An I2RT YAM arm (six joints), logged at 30 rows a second.
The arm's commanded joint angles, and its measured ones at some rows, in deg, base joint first. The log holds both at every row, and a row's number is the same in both.
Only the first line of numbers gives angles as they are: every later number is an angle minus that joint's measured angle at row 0.
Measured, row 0:
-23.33 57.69 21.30 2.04 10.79 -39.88
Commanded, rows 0 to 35:
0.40 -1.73 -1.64 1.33 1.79 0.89
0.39 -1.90 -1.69 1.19 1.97 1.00
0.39 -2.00 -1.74 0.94 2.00 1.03
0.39 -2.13 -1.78 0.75 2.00 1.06
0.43 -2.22 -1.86 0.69 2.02 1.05
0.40 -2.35 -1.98 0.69 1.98 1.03
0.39 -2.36 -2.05 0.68 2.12 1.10
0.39 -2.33 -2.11 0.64 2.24 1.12
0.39 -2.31 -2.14 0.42 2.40 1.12
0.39 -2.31 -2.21 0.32 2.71 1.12
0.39 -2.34 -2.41 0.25 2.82 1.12
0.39 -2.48 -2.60 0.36 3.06 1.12
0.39 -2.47 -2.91 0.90 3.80 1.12
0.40 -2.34 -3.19 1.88 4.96 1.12
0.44 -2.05 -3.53 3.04 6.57 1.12
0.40 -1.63 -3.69 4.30 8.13 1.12
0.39 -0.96 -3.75 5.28 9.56 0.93
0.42 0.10 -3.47 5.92 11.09 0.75
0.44 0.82 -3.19 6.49 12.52 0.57
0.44 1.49 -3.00 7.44 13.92 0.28
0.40 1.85 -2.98 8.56 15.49 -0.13
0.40 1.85 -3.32 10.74 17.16 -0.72
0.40 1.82 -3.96 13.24 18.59 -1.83
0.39 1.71 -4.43 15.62 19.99 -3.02
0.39 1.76 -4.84 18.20 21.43 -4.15
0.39 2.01 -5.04 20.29 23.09 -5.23
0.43 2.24 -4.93 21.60 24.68 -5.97
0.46 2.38 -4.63 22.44 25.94 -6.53
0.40 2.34 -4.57 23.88 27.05 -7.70
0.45 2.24 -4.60 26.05 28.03 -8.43
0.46 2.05 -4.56 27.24 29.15 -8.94
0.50 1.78 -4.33 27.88 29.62 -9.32
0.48 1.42 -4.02 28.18 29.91 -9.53
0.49 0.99 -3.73 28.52 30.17 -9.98
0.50 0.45 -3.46 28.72 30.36 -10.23
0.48 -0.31 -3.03 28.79 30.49 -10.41
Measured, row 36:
0.13 2.17 -4.04 22.73 26.33 -7.65
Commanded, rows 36 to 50:
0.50 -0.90 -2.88 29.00 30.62 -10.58
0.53 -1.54 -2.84 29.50 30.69 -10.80
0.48 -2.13 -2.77 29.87 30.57 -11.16
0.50 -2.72 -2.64 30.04 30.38 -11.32
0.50 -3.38 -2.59 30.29 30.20 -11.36
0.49 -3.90 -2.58 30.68 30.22 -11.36
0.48 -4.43 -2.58 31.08 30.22 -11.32
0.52 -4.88 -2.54 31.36 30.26 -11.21
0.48 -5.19 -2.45 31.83 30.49 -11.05
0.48 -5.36 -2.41 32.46 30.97 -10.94
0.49 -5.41 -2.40 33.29 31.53 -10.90
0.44 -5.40 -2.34 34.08 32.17 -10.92
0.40 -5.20 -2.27 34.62 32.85 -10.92
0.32 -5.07 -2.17 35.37 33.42 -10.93
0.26 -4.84 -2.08 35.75 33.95 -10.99
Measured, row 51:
-0.57 -4.22 -3.91 29.38 31.45 -13.16
